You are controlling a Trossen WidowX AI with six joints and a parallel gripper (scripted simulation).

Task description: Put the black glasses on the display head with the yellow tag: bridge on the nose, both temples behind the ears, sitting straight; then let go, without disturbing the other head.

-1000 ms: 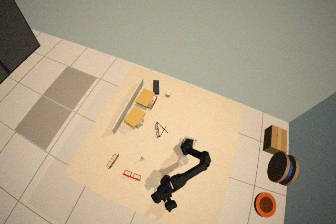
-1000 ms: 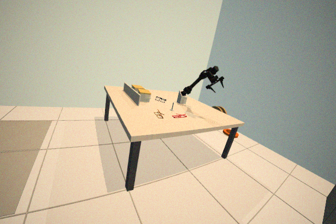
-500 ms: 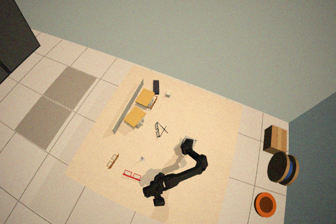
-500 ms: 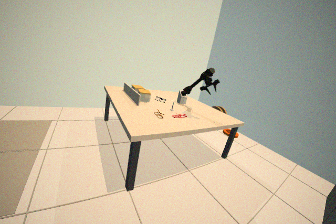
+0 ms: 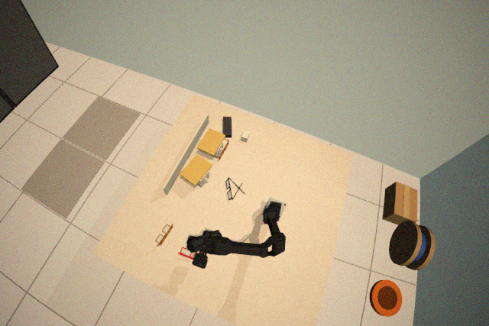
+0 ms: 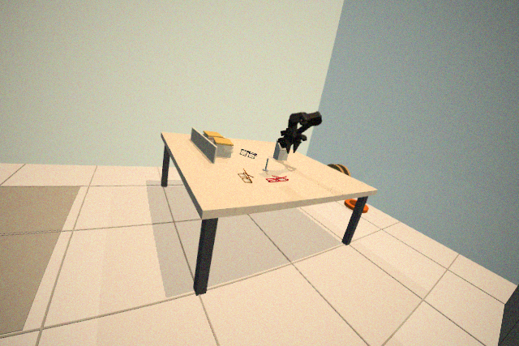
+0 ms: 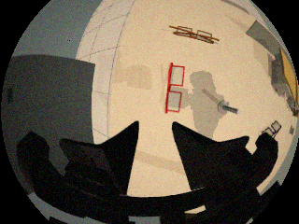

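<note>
Right now my gripper tip is 2 cm short of the upright pin, 16 cm to the left of it and 15 cm above it. From my gripper tip the other things lie so: grey upright panel (28 cm ahead, 60 cm to the right, 12 cm below); then dark box (9 cm ahead, 89 cm to the right, 15 cm below); then white cube (5 cm behind, 85 cm to the right, 14 cm below).
</note>
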